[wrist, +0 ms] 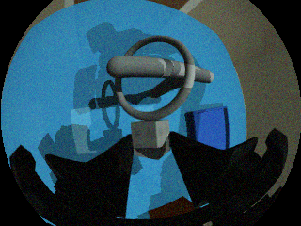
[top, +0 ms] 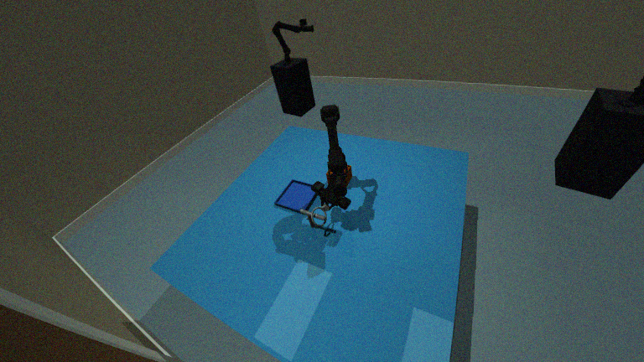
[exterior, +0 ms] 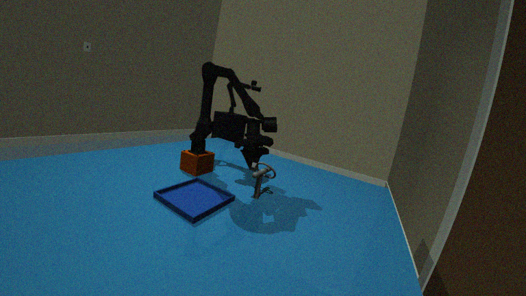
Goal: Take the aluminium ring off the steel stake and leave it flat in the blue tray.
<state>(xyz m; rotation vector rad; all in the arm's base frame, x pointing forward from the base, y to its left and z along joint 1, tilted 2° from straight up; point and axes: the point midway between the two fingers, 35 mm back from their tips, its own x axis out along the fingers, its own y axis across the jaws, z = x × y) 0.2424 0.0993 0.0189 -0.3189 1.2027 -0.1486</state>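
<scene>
My gripper tip is 5 cm short of the aluminium ring, 1 cm to the right of it and 1 cm below it. The rest, counted from my gripper tip: blue tray 4 cm behind, 23 cm to the right, 8 cm below.
</scene>
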